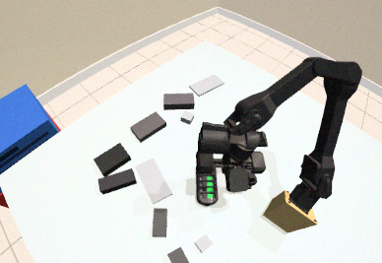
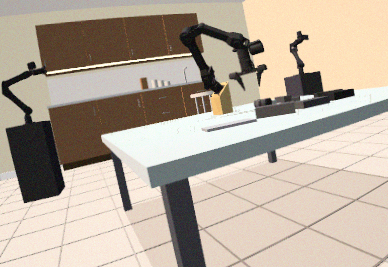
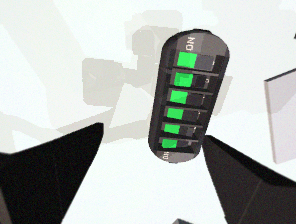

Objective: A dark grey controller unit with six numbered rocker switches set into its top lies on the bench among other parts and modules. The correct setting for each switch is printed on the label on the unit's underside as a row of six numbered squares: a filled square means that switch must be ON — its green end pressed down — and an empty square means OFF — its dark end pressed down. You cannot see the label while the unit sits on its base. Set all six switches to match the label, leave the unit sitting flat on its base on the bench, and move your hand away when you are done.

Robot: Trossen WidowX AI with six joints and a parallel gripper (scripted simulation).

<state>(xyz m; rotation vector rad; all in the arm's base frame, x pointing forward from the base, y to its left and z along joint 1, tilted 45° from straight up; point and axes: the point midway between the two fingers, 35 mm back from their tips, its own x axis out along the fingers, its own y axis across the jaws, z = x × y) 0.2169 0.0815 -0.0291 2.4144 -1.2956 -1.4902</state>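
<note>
My gripper tip is 170 mm to the right of the pale block, 110 mm past it and 90 mm above it. From my gripper tip the other things lie so: pale plate: 160 mm to the left, 160 mm ahead, 100 mm below.
</note>
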